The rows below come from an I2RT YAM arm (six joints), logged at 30 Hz.
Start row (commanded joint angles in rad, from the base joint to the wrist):
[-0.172, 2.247, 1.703, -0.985, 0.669, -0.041]
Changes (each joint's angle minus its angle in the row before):
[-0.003, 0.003, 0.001, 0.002, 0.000, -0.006]
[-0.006, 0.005, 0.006, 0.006, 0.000, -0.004]
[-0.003, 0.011, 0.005, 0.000, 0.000, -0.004]
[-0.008, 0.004, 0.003, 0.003, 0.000, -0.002]
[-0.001, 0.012, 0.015, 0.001, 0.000, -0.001]
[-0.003, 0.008, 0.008, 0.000, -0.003, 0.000]
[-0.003, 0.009, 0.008, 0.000, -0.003, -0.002]
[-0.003, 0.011, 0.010, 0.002, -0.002, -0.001]
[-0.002, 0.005, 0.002, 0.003, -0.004, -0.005]
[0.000, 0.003, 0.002, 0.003, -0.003, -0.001]
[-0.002, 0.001, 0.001, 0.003, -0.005, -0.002]
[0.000, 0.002, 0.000, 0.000, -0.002, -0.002]
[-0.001, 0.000, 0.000, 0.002, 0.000, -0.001]
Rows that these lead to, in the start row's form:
[-0.175, 2.250, 1.704, -0.983, 0.669, -0.047]
[-0.181, 2.255, 1.710, -0.977, 0.669, -0.051]
[-0.184, 2.266, 1.715, -0.977, 0.669, -0.055]
[-0.192, 2.270, 1.718, -0.974, 0.669, -0.057]
[-0.193, 2.282, 1.733, -0.973, 0.669, -0.058]
[-0.196, 2.290, 1.741, -0.973, 0.666, -0.058]
[-0.199, 2.299, 1.749, -0.973, 0.663, -0.060]
[-0.202, 2.310, 1.759, -0.971, 0.661, -0.061]
[-0.204, 2.315, 1.761, -0.968, 0.657, -0.066]
[-0.204, 2.318, 1.763, -0.965, 0.654, -0.067]
[-0.206, 2.319, 1.764, -0.962, 0.649, -0.069]
[-0.206, 2.321, 1.764, -0.962, 0.647, -0.071]
[-0.207, 2.321, 1.764, -0.960, 0.647, -0.072]

